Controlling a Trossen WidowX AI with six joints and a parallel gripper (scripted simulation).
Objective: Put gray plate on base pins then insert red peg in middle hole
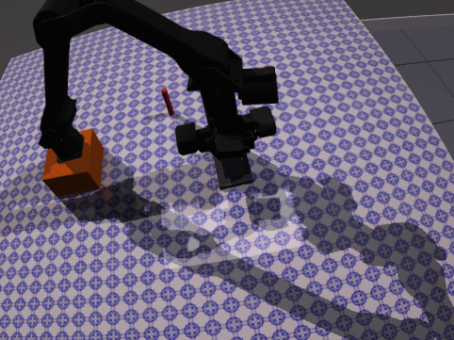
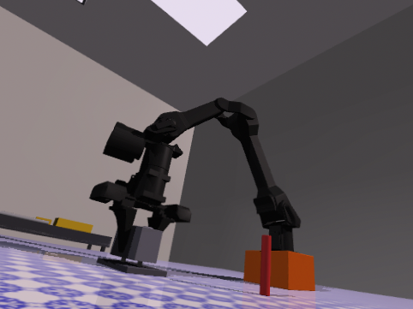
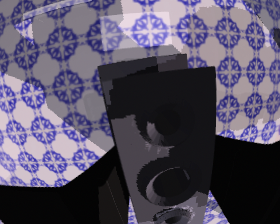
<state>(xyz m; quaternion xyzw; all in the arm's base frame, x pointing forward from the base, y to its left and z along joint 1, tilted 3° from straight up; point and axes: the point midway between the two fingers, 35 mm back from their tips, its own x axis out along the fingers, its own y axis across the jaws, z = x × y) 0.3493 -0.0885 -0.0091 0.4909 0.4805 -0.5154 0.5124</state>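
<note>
Now: the dark base 1 cm below my gripper tip. From my gripper tip the other things lie so: red peg (11 cm behind, 19 cm to the left, 2 cm above); then gray plate (3 cm above).
</note>
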